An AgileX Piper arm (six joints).
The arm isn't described. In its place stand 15 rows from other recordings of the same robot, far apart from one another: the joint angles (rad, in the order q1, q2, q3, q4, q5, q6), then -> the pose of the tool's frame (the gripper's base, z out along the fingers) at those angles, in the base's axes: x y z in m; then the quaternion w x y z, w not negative.
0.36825, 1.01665, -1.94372, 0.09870, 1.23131, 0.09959 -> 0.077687, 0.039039, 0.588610, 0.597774, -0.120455, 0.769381, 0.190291
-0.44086, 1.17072, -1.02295, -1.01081, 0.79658, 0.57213 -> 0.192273, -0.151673, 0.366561, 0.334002, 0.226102, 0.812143, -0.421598
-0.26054, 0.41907, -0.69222, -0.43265, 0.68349, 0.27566 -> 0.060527, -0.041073, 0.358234, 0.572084, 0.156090, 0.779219, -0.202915
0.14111, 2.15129, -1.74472, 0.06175, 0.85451, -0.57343 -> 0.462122, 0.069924, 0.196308, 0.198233, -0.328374, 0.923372, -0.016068
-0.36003, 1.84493, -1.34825, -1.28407, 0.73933, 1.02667 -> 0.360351, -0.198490, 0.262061, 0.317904, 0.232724, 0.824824, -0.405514
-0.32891, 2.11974, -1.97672, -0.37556, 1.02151, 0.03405 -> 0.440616, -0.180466, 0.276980, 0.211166, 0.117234, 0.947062, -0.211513
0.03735, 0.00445, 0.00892, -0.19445, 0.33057, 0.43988 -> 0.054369, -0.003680, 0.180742, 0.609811, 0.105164, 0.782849, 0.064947
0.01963, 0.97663, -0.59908, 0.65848, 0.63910, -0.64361 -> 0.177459, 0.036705, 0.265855, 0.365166, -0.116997, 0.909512, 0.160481
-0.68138, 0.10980, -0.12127, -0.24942, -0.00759, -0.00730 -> 0.047784, -0.038531, 0.248539, 0.663558, 0.140230, 0.653774, -0.335567
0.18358, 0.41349, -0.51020, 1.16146, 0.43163, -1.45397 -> 0.075668, 0.049571, 0.339523, 0.702536, -0.309503, 0.634825, 0.087455
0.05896, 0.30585, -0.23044, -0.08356, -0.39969, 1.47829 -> 0.075904, 0.007441, 0.306070, 0.617105, 0.330280, 0.437732, 0.564347
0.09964, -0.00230, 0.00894, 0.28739, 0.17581, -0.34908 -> 0.055485, 0.010081, 0.195055, 0.674643, -0.077642, 0.733449, 0.029679
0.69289, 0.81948, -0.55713, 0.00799, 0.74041, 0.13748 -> 0.108671, 0.090857, 0.261538, 0.293037, -0.257714, 0.911056, 0.132999
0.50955, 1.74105, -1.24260, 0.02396, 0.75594, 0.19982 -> 0.313786, 0.177047, 0.231018, 0.184546, -0.144295, 0.968975, 0.078794
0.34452, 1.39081, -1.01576, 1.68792, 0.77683, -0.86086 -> 0.259519, 0.160435, 0.346373, 0.324411, -0.047696, 0.748115, 0.576894
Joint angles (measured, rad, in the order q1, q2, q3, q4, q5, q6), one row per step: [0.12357, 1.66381, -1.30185, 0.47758, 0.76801, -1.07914]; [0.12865, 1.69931, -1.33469, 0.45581, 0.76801, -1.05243]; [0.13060, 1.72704, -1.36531, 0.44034, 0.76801, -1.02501]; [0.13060, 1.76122, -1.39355, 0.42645, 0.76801, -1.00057]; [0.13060, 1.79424, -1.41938, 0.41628, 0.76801, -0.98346]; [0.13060, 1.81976, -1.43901, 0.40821, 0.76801, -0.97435]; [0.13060, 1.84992, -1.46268, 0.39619, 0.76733, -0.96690]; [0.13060, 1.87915, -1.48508, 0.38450, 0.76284, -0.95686]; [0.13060, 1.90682, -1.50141, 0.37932, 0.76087, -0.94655]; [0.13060, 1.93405, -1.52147, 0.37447, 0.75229, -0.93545]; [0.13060, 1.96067, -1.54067, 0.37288, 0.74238, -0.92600]
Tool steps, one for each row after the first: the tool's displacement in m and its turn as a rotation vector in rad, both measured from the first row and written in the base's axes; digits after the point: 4 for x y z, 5 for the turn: [0.0090, 0.0018, -0.0039, -0.00831, 0.01004, -0.01017]; [0.0168, 0.0026, -0.0056, -0.00953, 0.01534, -0.02588]; [0.0253, 0.0029, -0.0106, -0.01194, 0.02826, -0.04167]; [0.0332, 0.0034, -0.0162, -0.01458, 0.04009, -0.05264]; [0.0392, 0.0037, -0.0207, -0.01887, 0.04797, -0.05779]; [0.0463, 0.0039, -0.0262, -0.02780, 0.05454, -0.06080]; [0.0533, 0.0040, -0.0318, -0.03507, 0.05882, -0.06737]; [0.0589, 0.0044, -0.0386, -0.03692, 0.07094, -0.07490]; [0.0655, 0.0048, -0.0441, -0.03705, 0.07308, -0.08561]; [0.0719, 0.0053, -0.0496, -0.03483, 0.07416, -0.09633]
